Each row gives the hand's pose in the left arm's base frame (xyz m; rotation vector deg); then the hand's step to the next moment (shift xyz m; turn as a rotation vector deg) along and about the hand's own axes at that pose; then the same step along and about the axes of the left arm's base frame.
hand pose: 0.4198 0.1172 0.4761 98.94 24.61 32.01
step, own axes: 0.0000 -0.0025 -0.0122 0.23 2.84 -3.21
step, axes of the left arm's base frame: -0.0070 0.0103 -0.0003 -1.70 2.06 3.36
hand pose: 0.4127 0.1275 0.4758 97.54 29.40 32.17
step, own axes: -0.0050 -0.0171 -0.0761 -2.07 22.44 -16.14
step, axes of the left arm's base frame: -0.0516 0.0586 -0.0041 -10.80 6.81 24.61
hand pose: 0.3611 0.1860 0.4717 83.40 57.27 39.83
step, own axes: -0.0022 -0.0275 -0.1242 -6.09 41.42 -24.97
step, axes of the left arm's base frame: -0.1142 0.0554 -0.0088 -16.77 8.29 45.02
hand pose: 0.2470 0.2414 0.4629 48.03 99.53 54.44
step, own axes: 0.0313 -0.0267 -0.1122 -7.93 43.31 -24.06
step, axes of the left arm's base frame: -0.1187 -0.0109 -0.0088 -15.11 7.79 47.21
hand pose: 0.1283 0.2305 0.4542 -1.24 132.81 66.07
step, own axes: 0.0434 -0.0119 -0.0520 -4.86 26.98 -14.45
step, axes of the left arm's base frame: -0.0581 -0.0366 -0.0043 -9.23 5.27 29.11
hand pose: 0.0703 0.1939 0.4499 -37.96 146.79 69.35
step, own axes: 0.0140 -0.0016 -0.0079 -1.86 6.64 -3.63
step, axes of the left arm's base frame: -0.0115 -0.0112 -0.0015 -1.70 1.44 7.47
